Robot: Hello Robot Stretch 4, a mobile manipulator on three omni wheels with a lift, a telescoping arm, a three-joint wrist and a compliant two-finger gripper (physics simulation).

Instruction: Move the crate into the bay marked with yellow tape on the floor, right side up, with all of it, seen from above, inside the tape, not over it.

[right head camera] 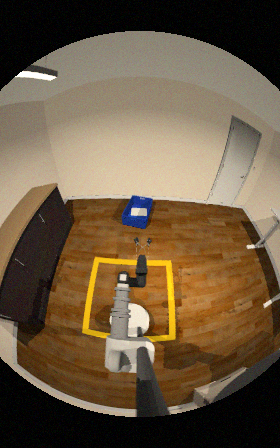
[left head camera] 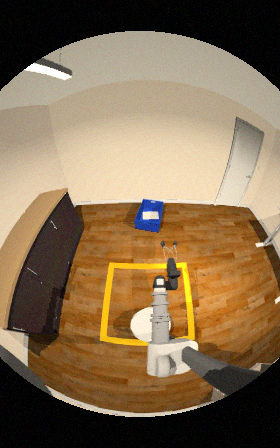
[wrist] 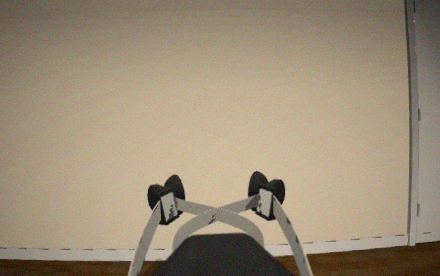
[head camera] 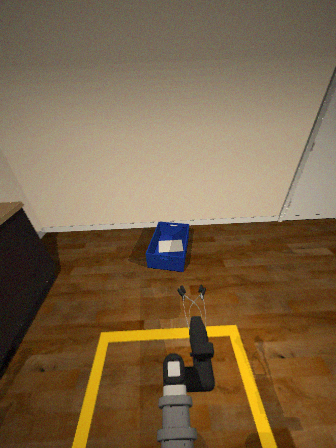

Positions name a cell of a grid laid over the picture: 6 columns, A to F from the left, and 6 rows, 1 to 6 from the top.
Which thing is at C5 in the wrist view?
The gripper.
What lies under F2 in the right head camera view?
A door.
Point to a blue crate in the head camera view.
D4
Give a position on a door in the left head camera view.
F2
